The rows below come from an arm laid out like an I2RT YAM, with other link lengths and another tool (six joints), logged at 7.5 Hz.
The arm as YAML. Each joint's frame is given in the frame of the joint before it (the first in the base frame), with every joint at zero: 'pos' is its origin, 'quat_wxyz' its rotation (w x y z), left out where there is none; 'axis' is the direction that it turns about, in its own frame. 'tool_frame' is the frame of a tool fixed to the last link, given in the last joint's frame.
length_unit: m
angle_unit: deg
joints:
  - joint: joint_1
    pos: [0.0, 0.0, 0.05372]
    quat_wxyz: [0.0, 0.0, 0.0, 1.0]
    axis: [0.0, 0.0, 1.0]
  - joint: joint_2
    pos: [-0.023, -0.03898, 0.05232]
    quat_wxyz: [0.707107, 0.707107, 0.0, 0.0]
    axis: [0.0, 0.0, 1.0]
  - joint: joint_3
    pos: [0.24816, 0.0, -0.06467]
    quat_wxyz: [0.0, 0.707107, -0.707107, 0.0]
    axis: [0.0, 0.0, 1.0]
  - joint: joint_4
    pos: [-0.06, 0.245, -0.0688]
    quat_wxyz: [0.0, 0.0, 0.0, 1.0]
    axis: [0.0, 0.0, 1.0]
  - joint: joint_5
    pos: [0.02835, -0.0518, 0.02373]
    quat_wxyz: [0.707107, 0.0, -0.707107, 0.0]
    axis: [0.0, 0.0, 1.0]
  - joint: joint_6
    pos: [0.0, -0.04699, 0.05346]
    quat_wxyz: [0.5, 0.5, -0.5, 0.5]
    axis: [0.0, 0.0, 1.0]
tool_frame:
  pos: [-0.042, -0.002, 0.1]
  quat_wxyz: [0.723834, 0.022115, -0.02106, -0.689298]
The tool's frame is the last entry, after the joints.
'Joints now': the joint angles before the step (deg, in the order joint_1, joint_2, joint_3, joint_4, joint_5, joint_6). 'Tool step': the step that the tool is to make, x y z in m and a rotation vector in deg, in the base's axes. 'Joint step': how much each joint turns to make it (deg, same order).
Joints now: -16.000 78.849 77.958 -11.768 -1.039 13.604
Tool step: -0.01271 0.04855 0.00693 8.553 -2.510 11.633
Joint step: 3.159 -5.010 -2.627 -1.336 -10.175 6.950
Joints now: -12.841 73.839 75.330 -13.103 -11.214 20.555
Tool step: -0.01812 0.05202 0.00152 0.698 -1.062 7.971
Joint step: 6.761 -5.186 -3.957 -0.168 -1.353 0.627
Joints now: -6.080 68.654 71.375 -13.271 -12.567 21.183
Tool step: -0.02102 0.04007 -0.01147 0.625 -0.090 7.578
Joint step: 5.106 -5.098 -5.794 0.789 -2.545 0.173
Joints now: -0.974 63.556 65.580 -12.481 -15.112 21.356
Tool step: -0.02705 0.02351 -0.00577 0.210 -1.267 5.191
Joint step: 3.078 -6.145 -5.453 0.528 -2.116 -0.174
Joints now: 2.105 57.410 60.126 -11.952 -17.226 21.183
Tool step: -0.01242 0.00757 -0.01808 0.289 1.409 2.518
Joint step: 0.527 -3.260 -4.569 -0.087 -2.021 -0.002
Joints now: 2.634 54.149 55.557 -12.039 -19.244 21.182
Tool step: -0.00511 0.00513 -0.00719 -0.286 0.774 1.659
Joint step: 0.355 -1.061 -1.414 -0.613 -1.232 -0.526
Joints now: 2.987 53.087 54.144 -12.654 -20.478 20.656
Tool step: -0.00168 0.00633 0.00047 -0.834 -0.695 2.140
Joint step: 0.263 -0.002 -0.178 0.346 -1.666 -1.318
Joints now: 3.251 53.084 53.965 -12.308 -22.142 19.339
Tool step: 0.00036 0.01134 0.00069 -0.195 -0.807 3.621
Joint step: 0.702 0.878 -0.001 1.320 -2.816 -0.881
